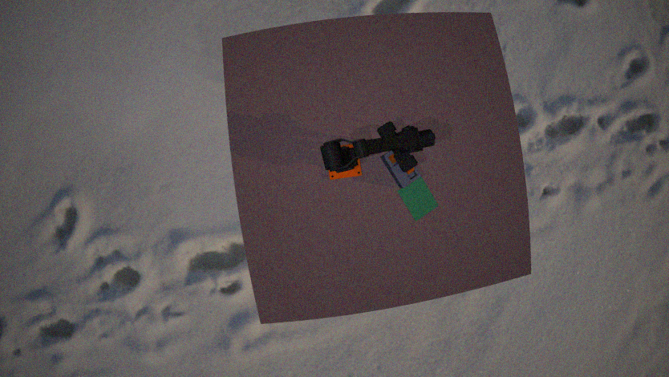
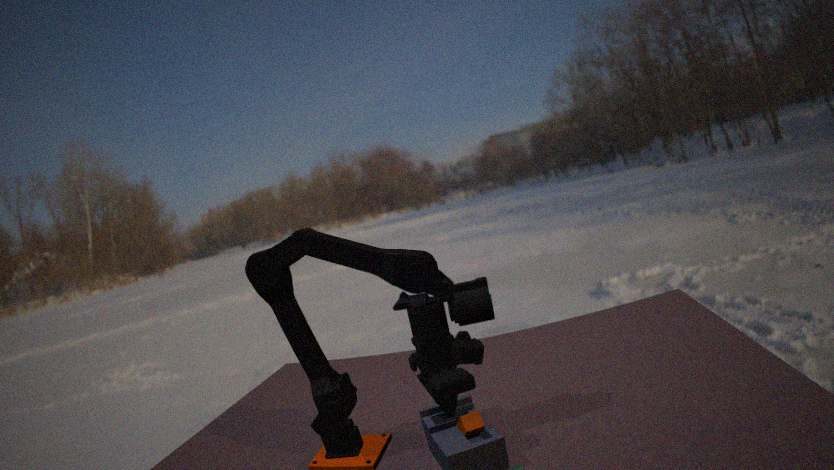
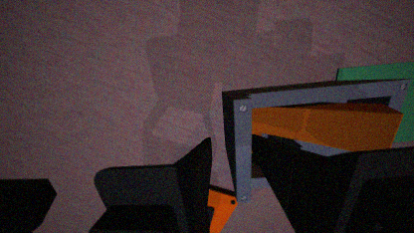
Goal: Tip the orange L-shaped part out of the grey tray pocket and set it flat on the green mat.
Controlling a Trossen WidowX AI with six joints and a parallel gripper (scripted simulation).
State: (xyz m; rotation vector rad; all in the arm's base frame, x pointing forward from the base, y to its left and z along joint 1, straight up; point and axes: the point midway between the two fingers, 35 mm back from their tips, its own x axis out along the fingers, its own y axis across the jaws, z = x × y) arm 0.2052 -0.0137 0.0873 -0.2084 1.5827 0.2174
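My gripper tip is now 5 cm to the left of the orange L-shaped part, 2 cm above it and 1 cm short of it. The rest, counted from my gripper tip: green mat: 22 cm to the right, 8 cm below, 6 cm ahead.
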